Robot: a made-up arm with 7 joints. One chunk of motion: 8 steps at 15 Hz.
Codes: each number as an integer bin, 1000 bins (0 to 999) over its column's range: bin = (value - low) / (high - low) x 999, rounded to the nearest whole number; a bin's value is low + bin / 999 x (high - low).
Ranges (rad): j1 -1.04..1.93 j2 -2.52..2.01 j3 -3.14..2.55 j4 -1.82..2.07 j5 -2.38..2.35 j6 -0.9..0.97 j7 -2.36..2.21
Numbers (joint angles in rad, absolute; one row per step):
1: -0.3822 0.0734 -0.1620 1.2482 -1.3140 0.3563 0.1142
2: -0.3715 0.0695 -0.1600 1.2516 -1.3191 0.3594 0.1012
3: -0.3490 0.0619 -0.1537 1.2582 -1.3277 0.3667 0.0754
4: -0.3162 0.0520 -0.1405 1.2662 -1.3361 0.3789 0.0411
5: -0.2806 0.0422 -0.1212 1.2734 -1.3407 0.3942 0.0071
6: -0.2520 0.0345 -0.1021 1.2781 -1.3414 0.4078 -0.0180
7: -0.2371 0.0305 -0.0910 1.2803 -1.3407 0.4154 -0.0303
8: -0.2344 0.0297 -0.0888 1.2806 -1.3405 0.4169 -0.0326
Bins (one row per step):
1: 221 572 523 788 225 671 541
2: 225 571 523 789 224 673 538
3: 232 569 524 791 222 677 532
4: 243 567 527 793 220 683 525
5: 255 565 530 794 220 691 517
6: 265 563 533 796 219 699 512
7: 270 562 535 796 220 703 509
8: 271 562 536 796 220 704 509

